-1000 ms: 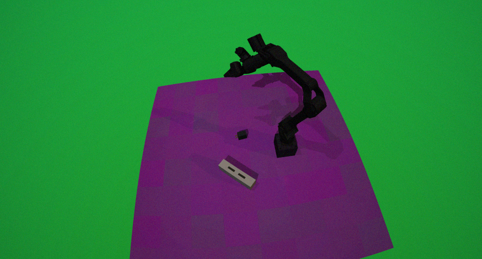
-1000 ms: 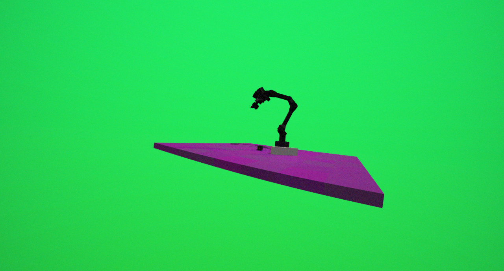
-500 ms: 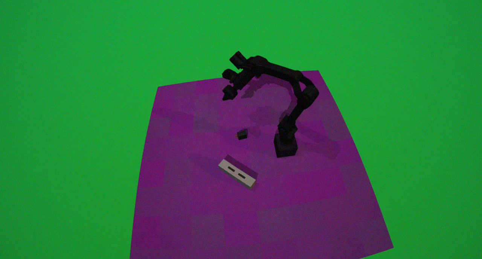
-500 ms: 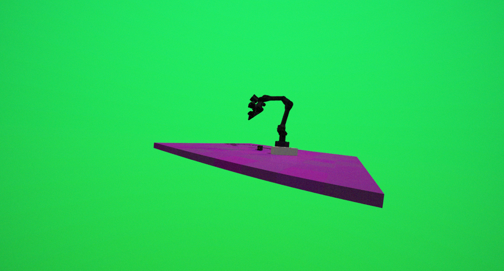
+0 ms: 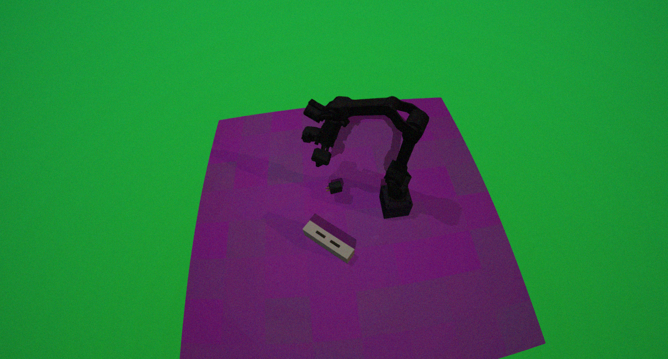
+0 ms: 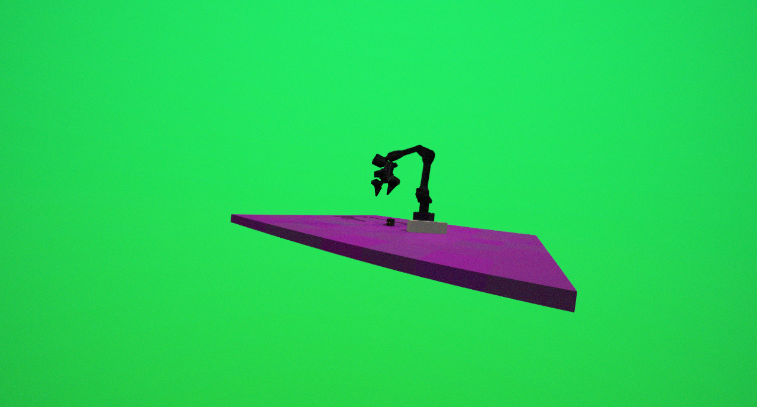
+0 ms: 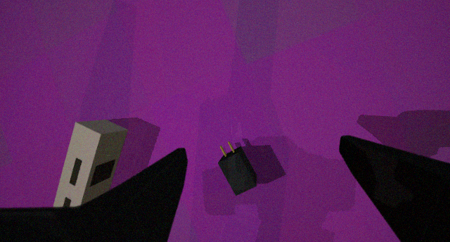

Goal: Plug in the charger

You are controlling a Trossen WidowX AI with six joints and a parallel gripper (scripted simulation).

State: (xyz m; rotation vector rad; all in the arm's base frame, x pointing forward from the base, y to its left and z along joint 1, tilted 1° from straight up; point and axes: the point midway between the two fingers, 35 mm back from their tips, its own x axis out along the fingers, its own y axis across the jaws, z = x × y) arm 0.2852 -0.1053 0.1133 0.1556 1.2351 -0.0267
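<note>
Now: the two-prong charger 15 cm below my gripper tip, 4 cm to the left of it and 4 cm behind it.
</note>
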